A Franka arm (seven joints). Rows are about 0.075 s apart.
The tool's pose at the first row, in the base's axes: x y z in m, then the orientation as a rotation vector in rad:
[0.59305 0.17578 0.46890 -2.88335 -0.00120 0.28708]
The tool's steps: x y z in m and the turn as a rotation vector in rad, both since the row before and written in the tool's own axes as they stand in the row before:
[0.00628 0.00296 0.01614 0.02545 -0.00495 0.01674]
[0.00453 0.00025 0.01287 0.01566 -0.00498 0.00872]
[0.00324 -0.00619 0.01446 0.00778 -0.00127 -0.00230]
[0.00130 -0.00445 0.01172 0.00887 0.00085 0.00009]
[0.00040 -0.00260 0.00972 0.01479 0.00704 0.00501]
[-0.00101 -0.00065 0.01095 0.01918 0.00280 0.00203]
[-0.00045 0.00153 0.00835 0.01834 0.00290 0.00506]
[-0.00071 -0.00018 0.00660 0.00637 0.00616 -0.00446]
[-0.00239 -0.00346 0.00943 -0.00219 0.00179 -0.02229]
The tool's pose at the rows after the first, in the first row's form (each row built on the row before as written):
[0.59600 0.17694 0.45162 -2.85864 0.02554 0.29519]
[0.59787 0.18015 0.43849 -2.84291 0.03919 0.30253]
[0.59846 0.19015 0.42594 -2.83485 0.03676 0.30304]
[0.59760 0.19779 0.41595 -2.82620 0.03831 0.30095]
[0.59618 0.20315 0.40755 -2.81296 0.04893 0.29065]
[0.59311 0.20716 0.39776 -2.79449 0.05491 0.28521]
[0.59097 0.20846 0.38963 -2.77699 0.06496 0.28049]
[0.58906 0.21092 0.38376 -2.77143 0.06107 0.27014]
[0.58529 0.21749 0.37675 -2.77279 0.03033 0.26212]

